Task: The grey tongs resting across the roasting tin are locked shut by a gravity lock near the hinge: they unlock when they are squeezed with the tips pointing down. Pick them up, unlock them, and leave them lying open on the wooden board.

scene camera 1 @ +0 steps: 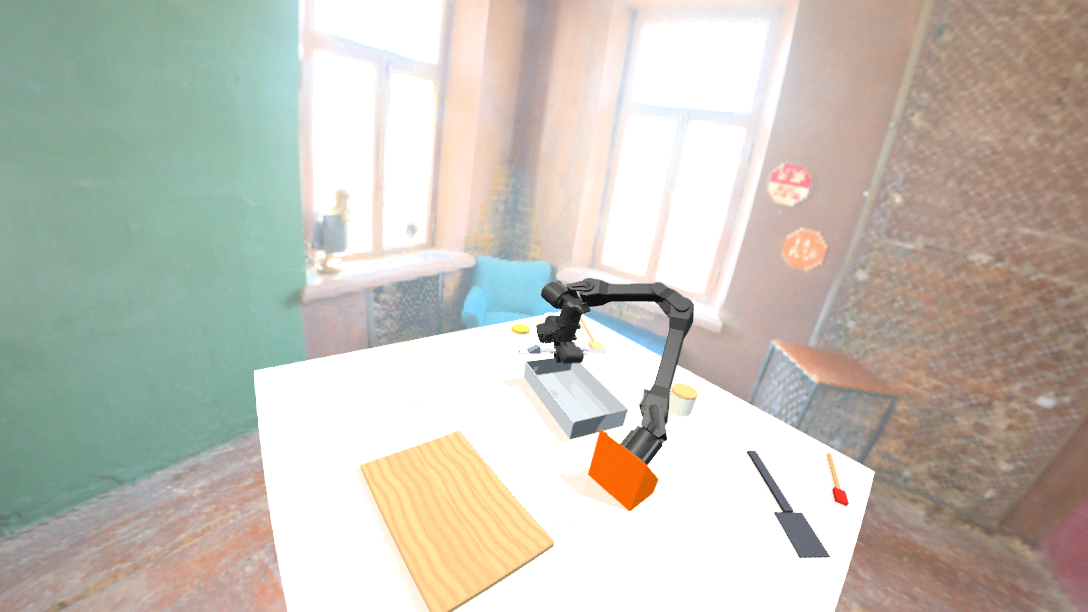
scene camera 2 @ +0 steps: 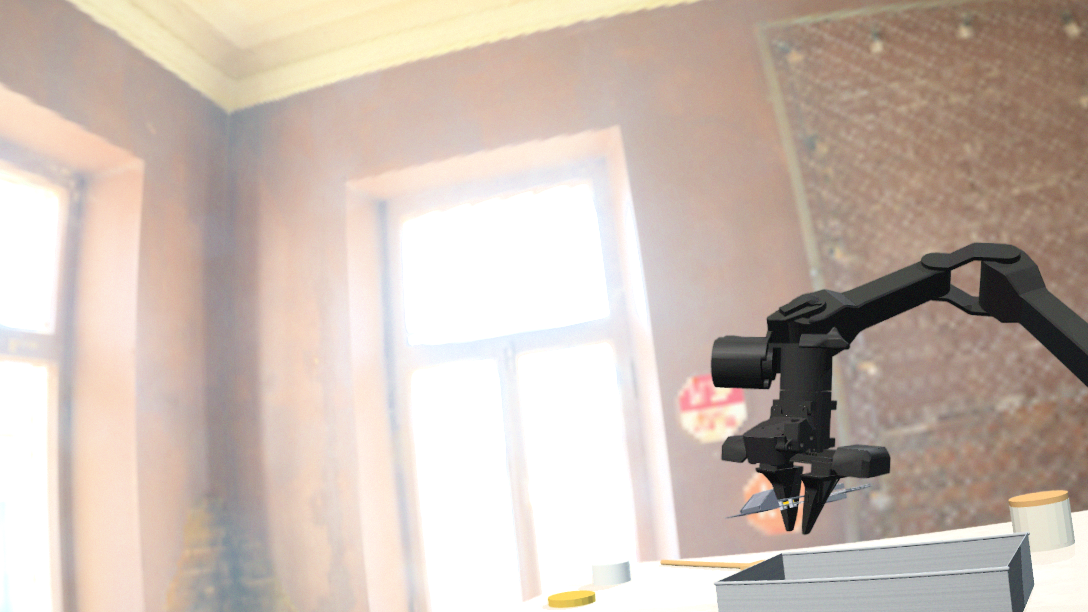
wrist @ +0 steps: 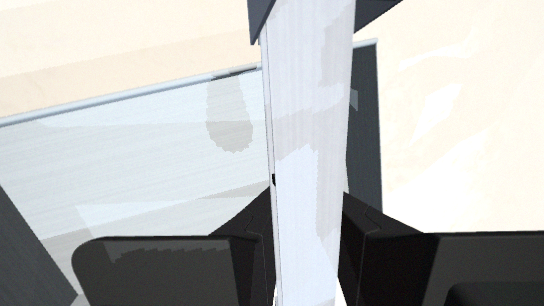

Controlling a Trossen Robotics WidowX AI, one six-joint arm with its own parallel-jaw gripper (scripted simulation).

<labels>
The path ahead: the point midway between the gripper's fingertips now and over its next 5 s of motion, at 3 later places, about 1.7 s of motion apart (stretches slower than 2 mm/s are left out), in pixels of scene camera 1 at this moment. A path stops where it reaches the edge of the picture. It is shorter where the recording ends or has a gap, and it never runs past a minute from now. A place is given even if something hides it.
The gripper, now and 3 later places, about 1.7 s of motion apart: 556,360; 512,366; 450,436; 447,424
</labels>
